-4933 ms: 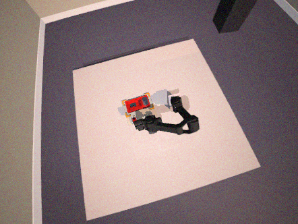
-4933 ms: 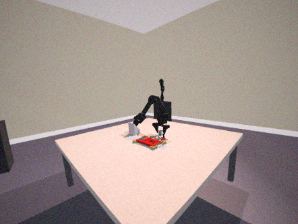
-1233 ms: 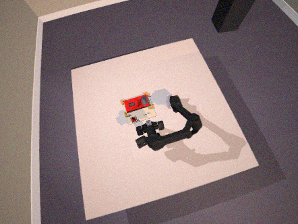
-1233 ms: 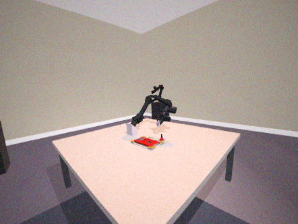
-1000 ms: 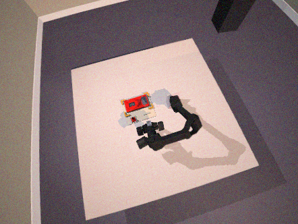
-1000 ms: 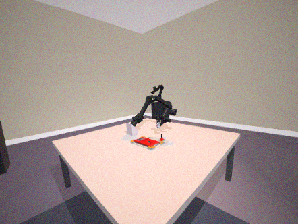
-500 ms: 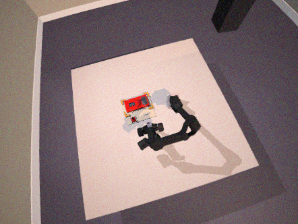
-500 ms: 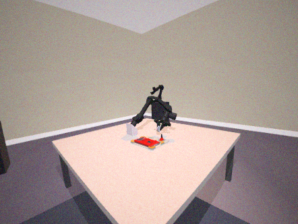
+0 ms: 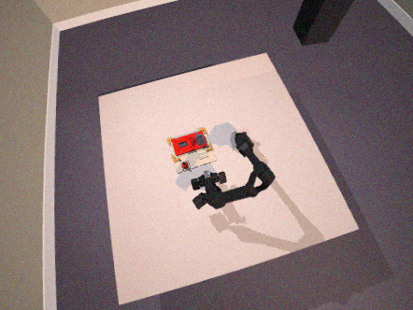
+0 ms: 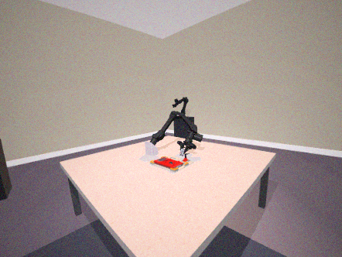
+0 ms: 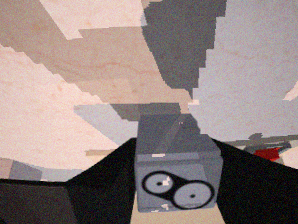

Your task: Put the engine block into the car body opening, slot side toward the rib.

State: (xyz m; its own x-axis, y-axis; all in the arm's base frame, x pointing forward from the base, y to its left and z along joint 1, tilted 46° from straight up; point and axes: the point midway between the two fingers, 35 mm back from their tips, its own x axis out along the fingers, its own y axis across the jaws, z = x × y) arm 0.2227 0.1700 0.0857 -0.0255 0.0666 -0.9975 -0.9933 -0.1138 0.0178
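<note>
My gripper tip is 1 cm to the right of the engine block and 1 cm below it.
</note>
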